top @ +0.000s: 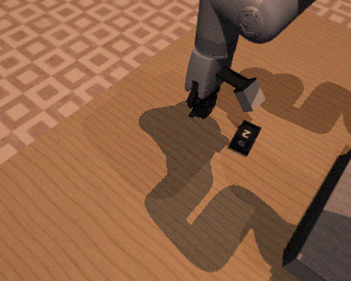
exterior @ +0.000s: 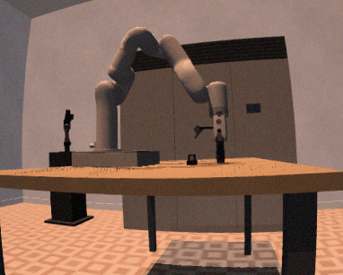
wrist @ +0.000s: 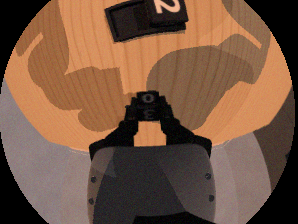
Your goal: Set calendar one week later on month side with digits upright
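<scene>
Now: hand 20 mm above the black cube. From my hand the other things lie so: black digit cube 120 mm behind, 20 mm to the left, 10 mm below.
</scene>
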